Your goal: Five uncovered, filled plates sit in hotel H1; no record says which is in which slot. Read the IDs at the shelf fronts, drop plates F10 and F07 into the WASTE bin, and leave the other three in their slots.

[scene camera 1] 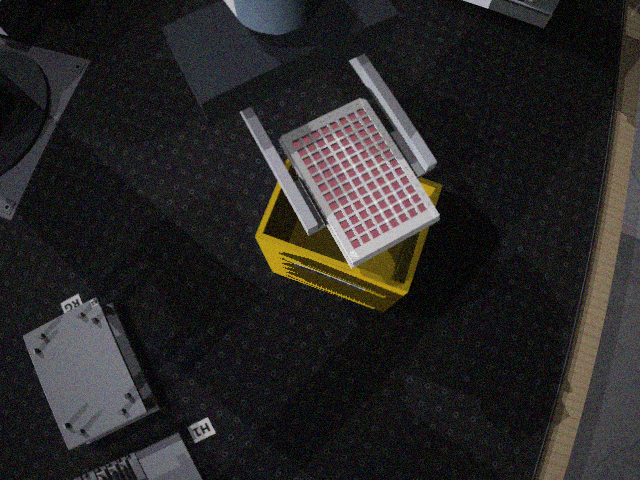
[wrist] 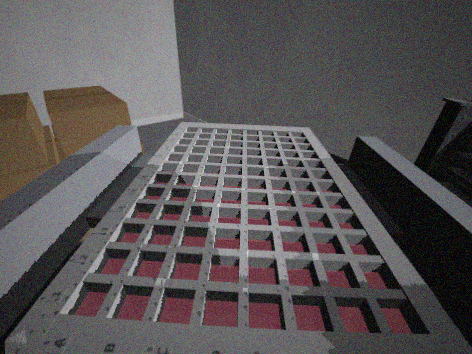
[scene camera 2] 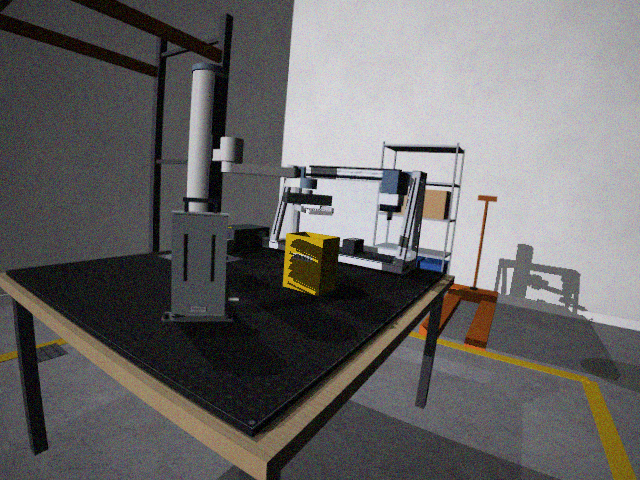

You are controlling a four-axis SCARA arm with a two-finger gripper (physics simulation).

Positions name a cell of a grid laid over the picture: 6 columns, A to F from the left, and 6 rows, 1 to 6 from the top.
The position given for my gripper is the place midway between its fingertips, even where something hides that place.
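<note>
My gripper (scene camera 1: D3), with a plate (scene camera 1: D3). Gripper visible (wrist: D3) too.
</note>
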